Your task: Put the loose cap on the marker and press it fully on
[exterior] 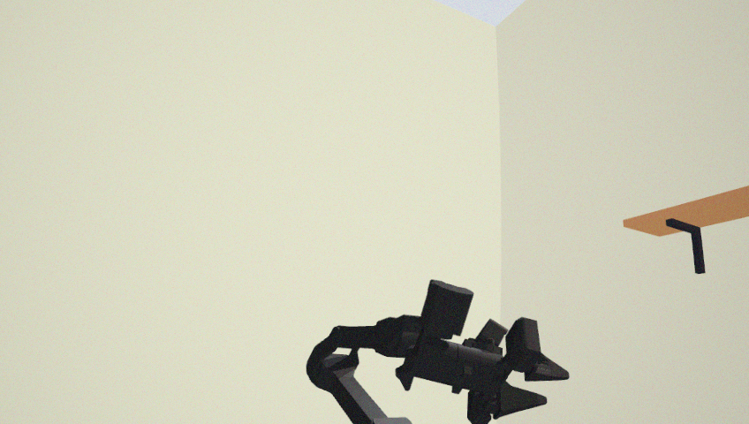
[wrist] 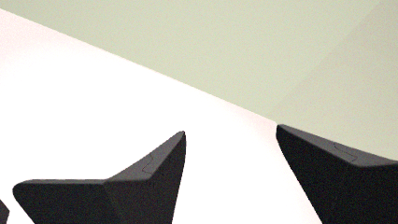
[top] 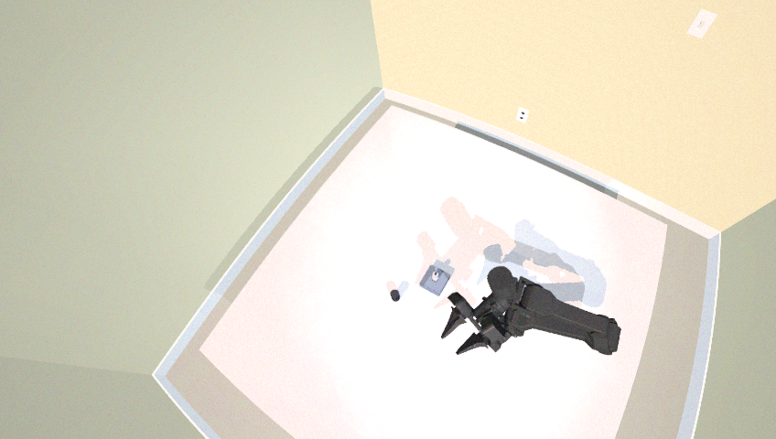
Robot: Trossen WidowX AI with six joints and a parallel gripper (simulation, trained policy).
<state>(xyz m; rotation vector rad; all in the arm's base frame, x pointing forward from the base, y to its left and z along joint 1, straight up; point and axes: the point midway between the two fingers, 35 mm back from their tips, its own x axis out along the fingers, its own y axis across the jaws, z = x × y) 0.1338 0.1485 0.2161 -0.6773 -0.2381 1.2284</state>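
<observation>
The dark cylindrical cap is 220 mm ahead of my gripper tip, 190 mm below it and 80 mm to the right of it.
</observation>
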